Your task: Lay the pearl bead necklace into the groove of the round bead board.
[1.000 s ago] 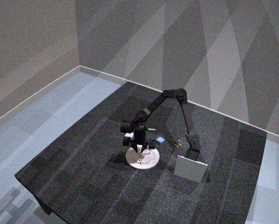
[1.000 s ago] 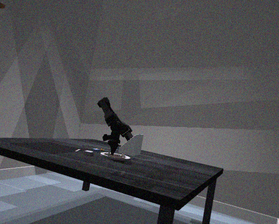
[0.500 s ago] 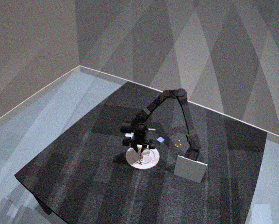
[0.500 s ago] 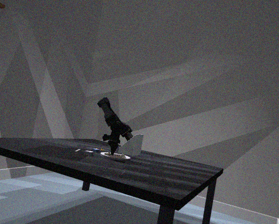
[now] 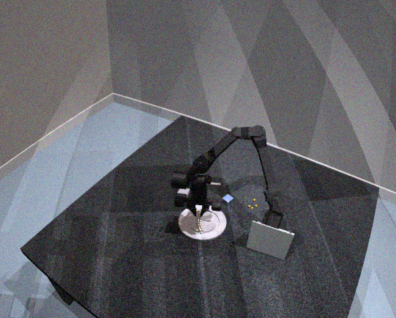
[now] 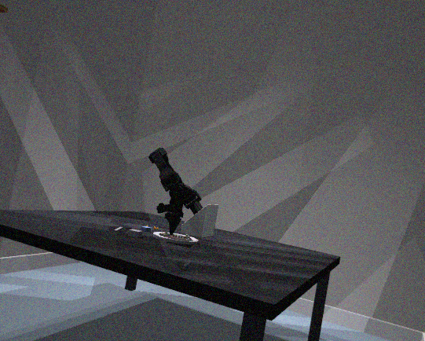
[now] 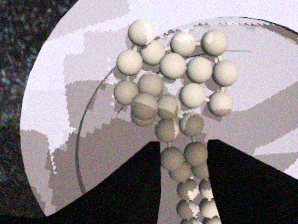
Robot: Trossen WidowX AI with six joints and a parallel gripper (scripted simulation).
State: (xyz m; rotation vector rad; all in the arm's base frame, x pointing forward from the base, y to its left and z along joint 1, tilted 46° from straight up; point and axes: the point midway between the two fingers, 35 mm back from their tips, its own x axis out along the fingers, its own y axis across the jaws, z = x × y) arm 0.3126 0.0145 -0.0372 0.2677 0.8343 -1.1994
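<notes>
My gripper tip is now 3 cm past the round white bead board, 1 cm to the right of it and 1 cm above it. The rest, counted from my gripper tip: small white block (14 cm ahead, 9 cm to the right, 1 cm below); then small blue cube (5 cm behind, 17 cm to the right, 1 cm below); then thin white stick (9 cm ahead, 22 cm to the right, 2 cm below).
</notes>
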